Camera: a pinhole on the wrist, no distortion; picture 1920 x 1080 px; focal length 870.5 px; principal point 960.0 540.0 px. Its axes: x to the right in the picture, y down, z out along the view. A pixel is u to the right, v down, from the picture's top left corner.
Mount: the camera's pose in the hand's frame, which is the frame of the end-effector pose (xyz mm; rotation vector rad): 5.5 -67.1 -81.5 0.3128 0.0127 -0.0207
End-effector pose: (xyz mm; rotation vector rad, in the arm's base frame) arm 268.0 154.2 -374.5 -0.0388 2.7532 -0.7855
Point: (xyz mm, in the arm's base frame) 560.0 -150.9 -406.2
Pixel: 379.3 414.7
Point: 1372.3 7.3 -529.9
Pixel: outside the picture
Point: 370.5 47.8 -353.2
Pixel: 367.8 627.1
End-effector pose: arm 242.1 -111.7 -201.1 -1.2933 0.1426 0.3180
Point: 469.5 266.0 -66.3
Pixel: 1386.4 754.3
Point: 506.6 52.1 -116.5
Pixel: 1809.6 640.6
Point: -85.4 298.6 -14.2
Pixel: 399.7 986.6
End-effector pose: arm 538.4 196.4 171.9 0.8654 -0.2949 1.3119
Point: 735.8 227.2 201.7
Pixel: 1447.0 238.9
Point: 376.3 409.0 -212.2
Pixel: behind the camera
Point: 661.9 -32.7 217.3
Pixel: 635.6 720.7
